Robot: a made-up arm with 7 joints.
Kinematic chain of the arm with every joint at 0, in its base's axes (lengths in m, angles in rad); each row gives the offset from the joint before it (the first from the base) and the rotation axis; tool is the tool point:
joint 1: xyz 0 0.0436 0 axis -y
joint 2: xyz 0 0.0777 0 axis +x
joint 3: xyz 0 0 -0.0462 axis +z
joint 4: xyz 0 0 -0.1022 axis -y
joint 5: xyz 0 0 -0.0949 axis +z
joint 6: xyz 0 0 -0.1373 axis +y
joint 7: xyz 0 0 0 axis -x
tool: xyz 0 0 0
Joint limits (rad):
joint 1: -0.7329..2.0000
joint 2: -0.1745..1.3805
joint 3: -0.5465..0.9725
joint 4: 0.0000..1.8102
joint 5: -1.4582..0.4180
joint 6: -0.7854..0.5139
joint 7: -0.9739..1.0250
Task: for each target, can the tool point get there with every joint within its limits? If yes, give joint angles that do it. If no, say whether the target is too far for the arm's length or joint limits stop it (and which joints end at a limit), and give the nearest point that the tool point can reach.
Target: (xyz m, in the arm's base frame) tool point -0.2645 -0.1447 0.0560
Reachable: no: joint limits stop it (at a limit: joint 1, joint 2, joint 3, joint 4) | nearest point -0.0151 -0.0104 0.2050 | short by 0.320 m
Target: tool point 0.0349 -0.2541 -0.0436
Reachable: no: joint limits stop it (at a limit: joint 2, joint 3, joint 4) | nearest point 0.1285 -0.0104 -0.1605 | short by 0.286 m
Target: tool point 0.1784 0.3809 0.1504
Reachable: yes | joints 1.6202 0.6317 0.6148 0.8415 -0.8516 -0.5043 0.2938
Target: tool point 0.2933 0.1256 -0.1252
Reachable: yes | joints 0.4813 0.3244 -0.3539 1.1874 -1.1277 0.3931 0.8606
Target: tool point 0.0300 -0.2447 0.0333
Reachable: no: joint limits stop it (at a limit: joint 2, joint 3, joint 4) | nearest point 0.1376 -0.0104 0.1527 | short by 0.284 m
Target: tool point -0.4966 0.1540 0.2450
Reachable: no: too far | nearest point -0.1839 0.2399 0.1083 | short by 0.352 m
